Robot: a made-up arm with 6 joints.
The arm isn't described. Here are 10 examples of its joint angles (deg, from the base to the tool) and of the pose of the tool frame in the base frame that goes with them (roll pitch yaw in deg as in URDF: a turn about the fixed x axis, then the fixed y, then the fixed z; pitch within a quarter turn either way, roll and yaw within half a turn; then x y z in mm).
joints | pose
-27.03 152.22 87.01 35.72 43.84 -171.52 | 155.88 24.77 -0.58 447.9 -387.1 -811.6
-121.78 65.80 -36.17 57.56 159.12 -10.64 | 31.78 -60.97 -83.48 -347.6 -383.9 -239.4
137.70 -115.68 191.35 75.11 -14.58 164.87 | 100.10 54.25 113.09 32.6 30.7 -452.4
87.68 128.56 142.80 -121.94 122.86 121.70 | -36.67 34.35 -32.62 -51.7 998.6 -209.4
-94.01 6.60 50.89 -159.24 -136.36 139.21 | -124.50 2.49 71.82 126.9 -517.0 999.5
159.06 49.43 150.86 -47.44 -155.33 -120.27 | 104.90 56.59 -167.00 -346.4 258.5 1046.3
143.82 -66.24 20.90 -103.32 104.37 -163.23 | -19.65 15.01 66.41 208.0 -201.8 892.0
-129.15 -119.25 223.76 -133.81 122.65 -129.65 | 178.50 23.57 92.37 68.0 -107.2 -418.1
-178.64 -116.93 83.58 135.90 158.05 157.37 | -30.27 -35.20 -160.08 959.2 -102.2 -425.3
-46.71 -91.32 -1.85 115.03 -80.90 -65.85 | 65.36 -9.32 -161.66 -413.6 546.4 677.2
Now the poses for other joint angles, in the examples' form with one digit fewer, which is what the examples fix.
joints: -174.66 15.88 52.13 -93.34 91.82 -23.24
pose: 149.5 3.8 95.8 -698 -75 827
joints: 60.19 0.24 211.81 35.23 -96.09 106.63
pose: 25.6 -48.4 -60.1 -88 -439 274
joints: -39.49 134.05 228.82 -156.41 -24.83 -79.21
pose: 75.3 -60.7 120.4 412 -133 324
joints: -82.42 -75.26 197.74 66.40 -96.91 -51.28
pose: -126.0 -5.7 163.7 -112 311 -294
